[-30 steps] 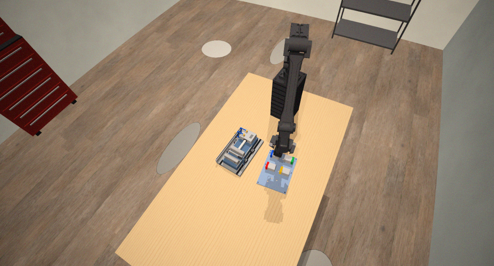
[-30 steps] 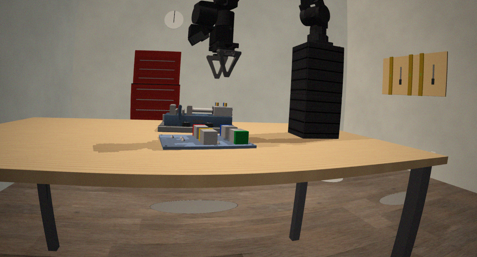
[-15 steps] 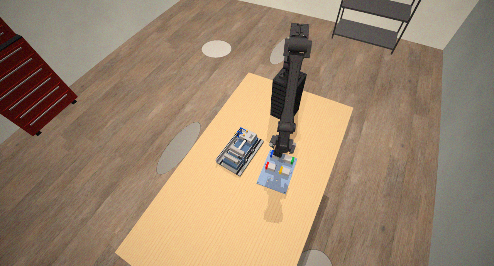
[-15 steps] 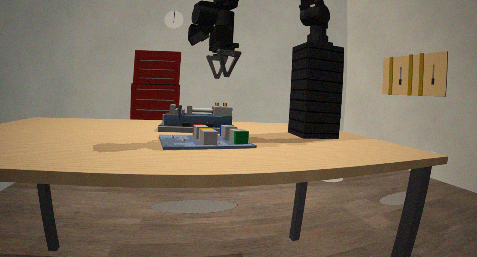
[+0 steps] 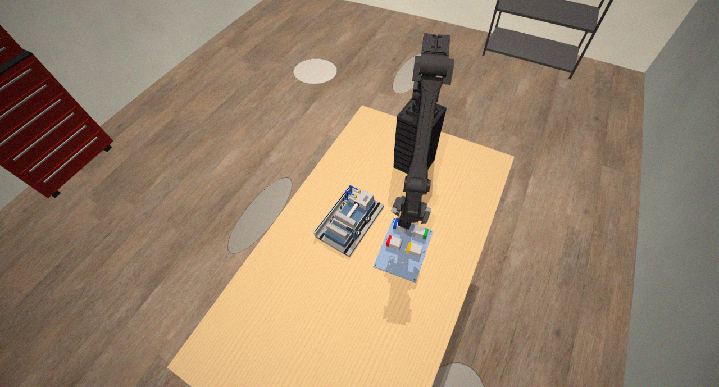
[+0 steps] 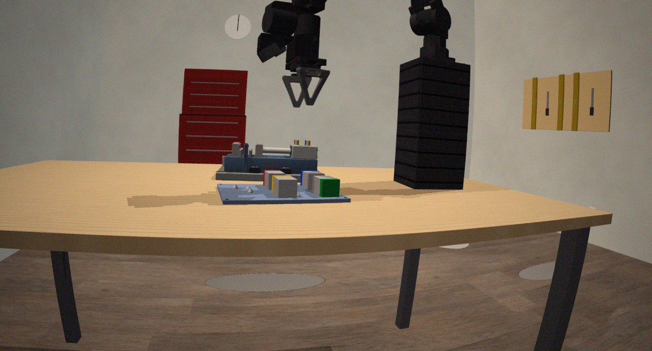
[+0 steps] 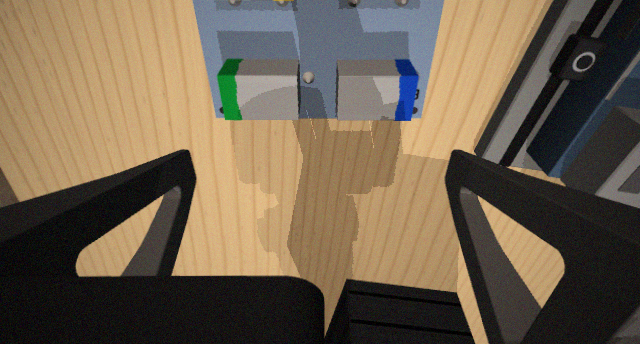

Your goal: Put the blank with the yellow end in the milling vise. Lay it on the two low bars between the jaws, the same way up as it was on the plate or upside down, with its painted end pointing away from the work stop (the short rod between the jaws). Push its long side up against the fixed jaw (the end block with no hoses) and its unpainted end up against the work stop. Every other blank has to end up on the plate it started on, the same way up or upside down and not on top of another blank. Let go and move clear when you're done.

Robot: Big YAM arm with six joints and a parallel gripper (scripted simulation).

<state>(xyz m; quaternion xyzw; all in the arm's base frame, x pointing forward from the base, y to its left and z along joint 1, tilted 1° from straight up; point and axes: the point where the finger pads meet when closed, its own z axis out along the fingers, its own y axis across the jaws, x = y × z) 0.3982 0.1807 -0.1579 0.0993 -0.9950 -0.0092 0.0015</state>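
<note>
Now: the yellow-ended blank 170 mm below my hand, 60 mm to the left of it and 40 mm ahead of it. The rest, counted from my hand: blue-ended blank (170 mm below, 50 mm to the right, 40 mm behind); then red-ended blank (170 mm below, 50 mm ahead, 30 mm to the right); then green-ended blank (170 mm below, 50 mm behind, 40 mm to the left).
</note>
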